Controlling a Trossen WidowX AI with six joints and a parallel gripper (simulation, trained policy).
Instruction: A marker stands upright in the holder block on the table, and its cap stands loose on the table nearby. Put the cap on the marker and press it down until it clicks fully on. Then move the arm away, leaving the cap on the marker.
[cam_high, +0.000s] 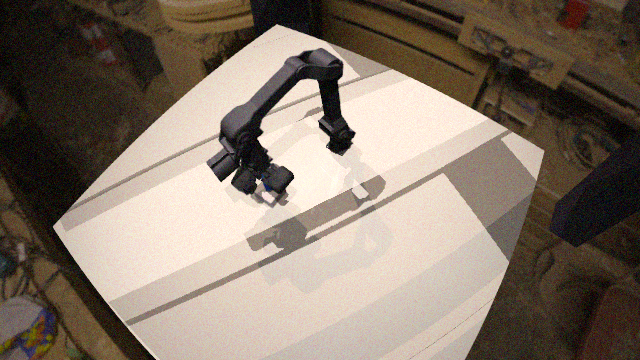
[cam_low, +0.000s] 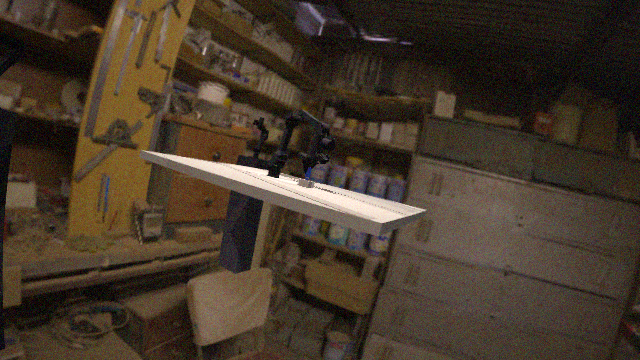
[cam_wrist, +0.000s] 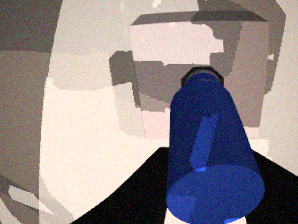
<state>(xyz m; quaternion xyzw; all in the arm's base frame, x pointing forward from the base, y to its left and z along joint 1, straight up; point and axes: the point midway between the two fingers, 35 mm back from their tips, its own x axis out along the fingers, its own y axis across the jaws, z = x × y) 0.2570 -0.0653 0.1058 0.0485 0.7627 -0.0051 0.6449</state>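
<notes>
Now: gripper tip 6 cm above the holder block and 1 cm short of it. Round my gripper tip: blue cap: 1 cm ahead, 1 cm above.
</notes>
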